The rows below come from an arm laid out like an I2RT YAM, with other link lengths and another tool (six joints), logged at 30 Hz.
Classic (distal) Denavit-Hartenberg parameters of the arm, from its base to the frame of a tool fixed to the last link. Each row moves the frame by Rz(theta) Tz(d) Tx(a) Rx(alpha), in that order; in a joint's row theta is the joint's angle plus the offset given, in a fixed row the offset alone. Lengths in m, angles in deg.
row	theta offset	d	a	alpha
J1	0	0.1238	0.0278	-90
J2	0	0	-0.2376	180
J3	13.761	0	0.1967	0
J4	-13.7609	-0.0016	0.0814	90
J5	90	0.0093	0	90
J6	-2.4	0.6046	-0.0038	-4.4
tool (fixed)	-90	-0.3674	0	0
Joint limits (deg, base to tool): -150..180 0..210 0..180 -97..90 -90..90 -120..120
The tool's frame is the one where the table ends.
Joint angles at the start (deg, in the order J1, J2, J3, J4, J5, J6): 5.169 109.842 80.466 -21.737 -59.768 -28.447
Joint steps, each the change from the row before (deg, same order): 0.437 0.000 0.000 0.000 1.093 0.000; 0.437 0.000 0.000 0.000 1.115 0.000; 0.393 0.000 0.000 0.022 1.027 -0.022; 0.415 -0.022 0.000 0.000 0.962 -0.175; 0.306 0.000 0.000 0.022 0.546 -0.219
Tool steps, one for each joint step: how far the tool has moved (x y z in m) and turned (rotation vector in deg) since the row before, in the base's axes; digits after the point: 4 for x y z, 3 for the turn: 0.0008 0.0013 -0.0032 -0.847 -0.080 -0.249; 0.0008 0.0012 -0.0032 -0.863 -0.088 -0.263; 0.0009 0.0010 -0.0029 -0.798 -0.128 -0.243; 0.0004 0.0013 -0.0025 -0.785 -0.260 -0.113; -0.0001 0.0012 -0.0015 -0.475 -0.262 0.060
